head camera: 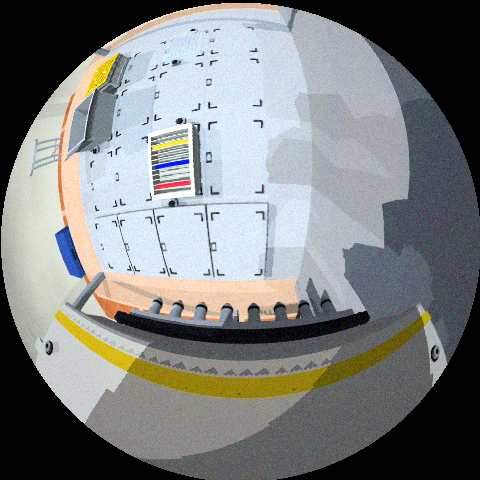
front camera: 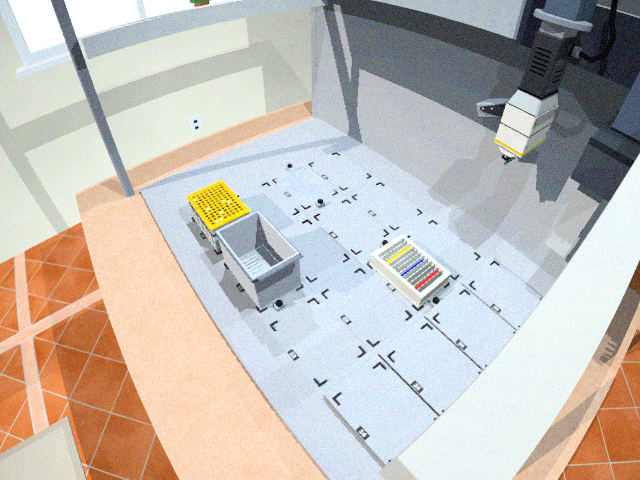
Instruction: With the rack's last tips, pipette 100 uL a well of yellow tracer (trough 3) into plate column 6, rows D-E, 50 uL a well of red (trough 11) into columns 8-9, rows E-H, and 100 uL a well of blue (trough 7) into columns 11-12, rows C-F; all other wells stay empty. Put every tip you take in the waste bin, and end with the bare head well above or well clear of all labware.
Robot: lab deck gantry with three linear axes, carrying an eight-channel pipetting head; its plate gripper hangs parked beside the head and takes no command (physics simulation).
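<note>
The yellow tip rack [front camera: 206, 198] [head camera: 102, 74] stands at the far left, with a few pale tips among many dark holes. The grey waste bin [front camera: 281, 289] [head camera: 102, 117] stands beside it. The white trough rack [front camera: 392, 281] [head camera: 192, 175] holds yellow [front camera: 399, 254] [head camera: 171, 144], blue [front camera: 412, 267] [head camera: 172, 164] and red [front camera: 427, 279] [head camera: 173, 184] liquid. The clear plate [front camera: 303, 183] [head camera: 186, 46] is faint at the back; its wells are too small to read. The pipetting head [front camera: 524, 124] hangs high at the right, its several nozzles [head camera: 227, 310] bare. The parked gripper's finger state cannot be made out.
Small dark posts [front camera: 320, 202] [head camera: 176, 62] stand near the plate, and others stand near the bin and the trough rack. An upright frame post [front camera: 95, 103] rises at the left deck edge. A blue box [head camera: 70, 252] shows beyond the deck in the head camera view.
</note>
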